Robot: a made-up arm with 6 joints. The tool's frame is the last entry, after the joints.
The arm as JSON. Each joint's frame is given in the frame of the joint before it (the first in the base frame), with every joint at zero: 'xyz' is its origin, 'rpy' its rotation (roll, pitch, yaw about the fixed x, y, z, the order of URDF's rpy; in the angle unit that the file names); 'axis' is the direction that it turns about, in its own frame. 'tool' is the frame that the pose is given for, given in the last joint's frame.
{
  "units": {
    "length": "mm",
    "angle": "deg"
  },
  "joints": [
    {
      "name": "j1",
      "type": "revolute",
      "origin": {
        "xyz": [
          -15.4,
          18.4,
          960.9
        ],
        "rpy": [
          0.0,
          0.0,
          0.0
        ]
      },
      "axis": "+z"
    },
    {
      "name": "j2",
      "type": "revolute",
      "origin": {
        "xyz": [
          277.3,
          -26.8,
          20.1
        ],
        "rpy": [
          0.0,
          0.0,
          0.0
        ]
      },
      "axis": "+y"
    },
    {
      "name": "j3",
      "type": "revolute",
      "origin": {
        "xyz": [
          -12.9,
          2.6,
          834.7
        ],
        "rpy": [
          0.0,
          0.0,
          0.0
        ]
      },
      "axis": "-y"
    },
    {
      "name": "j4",
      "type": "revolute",
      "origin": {
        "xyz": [
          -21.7,
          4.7,
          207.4
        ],
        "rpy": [
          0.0,
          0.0,
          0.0
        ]
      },
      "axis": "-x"
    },
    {
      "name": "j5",
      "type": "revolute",
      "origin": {
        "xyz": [
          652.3,
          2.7,
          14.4
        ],
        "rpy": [
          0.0,
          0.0,
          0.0
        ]
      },
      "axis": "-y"
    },
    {
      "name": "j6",
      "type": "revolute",
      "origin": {
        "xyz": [
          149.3,
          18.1,
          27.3
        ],
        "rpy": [
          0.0,
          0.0,
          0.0
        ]
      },
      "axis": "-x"
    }
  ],
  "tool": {
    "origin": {
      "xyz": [
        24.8,
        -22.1,
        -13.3
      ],
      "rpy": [
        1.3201,
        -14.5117,
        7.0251
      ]
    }
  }
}
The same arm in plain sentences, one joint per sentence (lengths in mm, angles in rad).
The arm has six revolute joints in a row. What follows holds with every joint at zero, and every direction is one of the base frame's.
The first joint lies 15.4 mm along -x and 18.4 mm along +y and 960.9 mm along +z from the base frame's origin and rotates about +z.
The second joint lies 277.3 mm along +x and 26.8 mm along -y and 20.1 mm along +z from the first joint and rotates about +y.
The third joint lies 12.9 mm along -x and 2.6 mm along +y and 834.7 mm along +z from the second joint and rotates about -y.
The fourth joint lies 21.7 mm along -x and 4.7 mm along +y and 207.4 mm along +z from the third joint and rotates about -x.
The fifth joint lies 652.3 mm along +x and 2.7 mm along +y and 14.4 mm along +z from the fourth joint and rotates about -y.
The sixth joint lies 149.3 mm along +x and 18.1 mm along +y and 27.3 mm along +z from the fifth joint and rotates about -x.
The tool frame, which is the frame that the pose is given for, lies 24.8 mm along +x and 22.1 mm along -y and 13.3 mm along -z from the sixth joint; its axes are the base frame's turned by roll 0.0230, pitch -0.2533 and yaw 0.1226 rad (as in URDF: about the fixed x, then y, then z).

